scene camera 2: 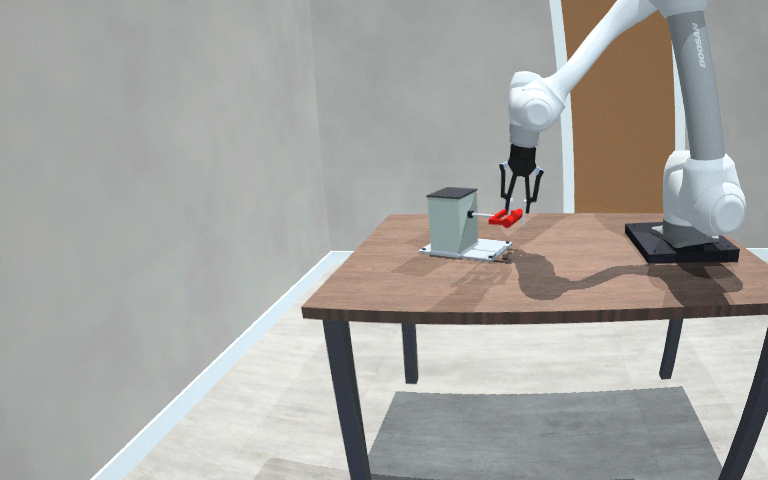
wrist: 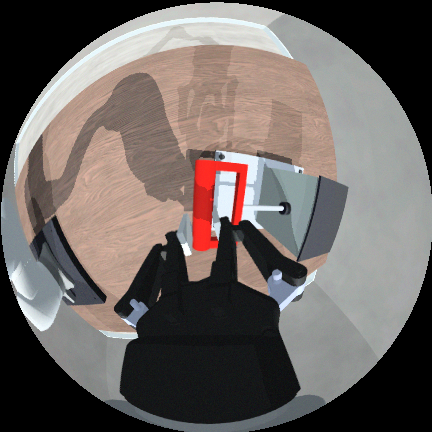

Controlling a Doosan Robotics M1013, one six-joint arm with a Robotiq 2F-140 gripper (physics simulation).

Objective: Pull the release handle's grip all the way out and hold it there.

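Note:
The red release handle (scene camera 2: pixel 513 217) (wrist: pixel 202 205) is a rectangular frame with a thick round grip bar. It sits level above the table on a thin pale rod (scene camera 2: pixel 483 215) (wrist: pixel 265 208) that comes out of the side of a grey-green box (scene camera 2: pixel 445 226) (wrist: pixel 287 205). A stretch of rod shows between the box and the frame. My gripper (scene camera 2: pixel 517 213) (wrist: pixel 201 218) points down and is shut on the grip bar, one finger inside the frame and one on the outer side. The finger inside hides part of the frame's near end in the wrist view.
The box has a dark top (scene camera 2: pixel 451 193) (wrist: pixel 325 218) and stands on a white base plate (scene camera 2: pixel 491 249) (wrist: pixel 252 172) on the wooden table (scene camera 2: pixel 396 294) (wrist: pixel 240 100). The robot's black base plate (scene camera 2: pixel 637 243) (wrist: pixel 75 265) is on the right in the scene view. A wall rises beyond the box.

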